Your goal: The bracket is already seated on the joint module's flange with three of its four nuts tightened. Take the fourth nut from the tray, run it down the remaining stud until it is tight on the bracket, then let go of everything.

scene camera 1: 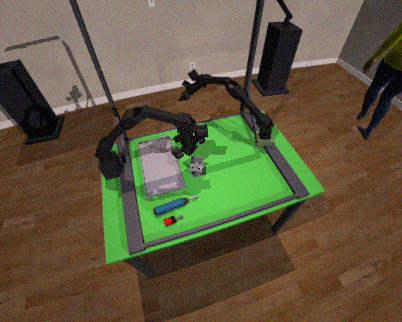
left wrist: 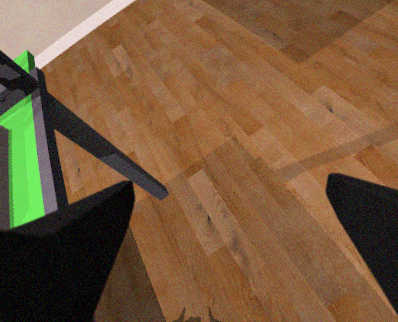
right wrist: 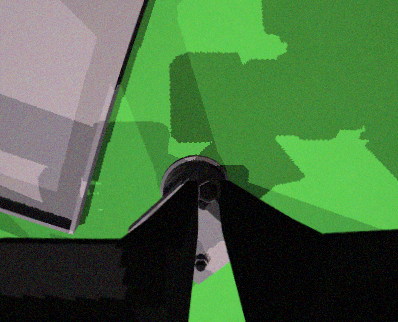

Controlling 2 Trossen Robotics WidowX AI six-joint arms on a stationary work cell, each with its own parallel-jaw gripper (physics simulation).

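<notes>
The joint module with its bracket (scene camera 1: 196,166) (right wrist: 210,227) stands on the green table, right of the pale tray (scene camera 1: 164,170) (right wrist: 45,55). In the right wrist view it lies below my right fingers, which hide much of it; part of the bracket and a dark fastener show between them. My right gripper (scene camera 1: 182,153) (right wrist: 207,190) is shut on a dark hex nut (right wrist: 209,191), held at the fingertips above the module. Whether the nut touches a stud is hidden. My left gripper (scene camera 1: 186,86) (left wrist: 229,186) is open and empty, raised high beyond the table's far edge.
A blue-handled tool (scene camera 1: 170,206) and a small red and black object (scene camera 1: 170,221) lie on the table below the tray in scene camera 1. Dark rails run along the table (scene camera 1: 310,185). A person (scene camera 1: 387,75) stands on the floor at the right.
</notes>
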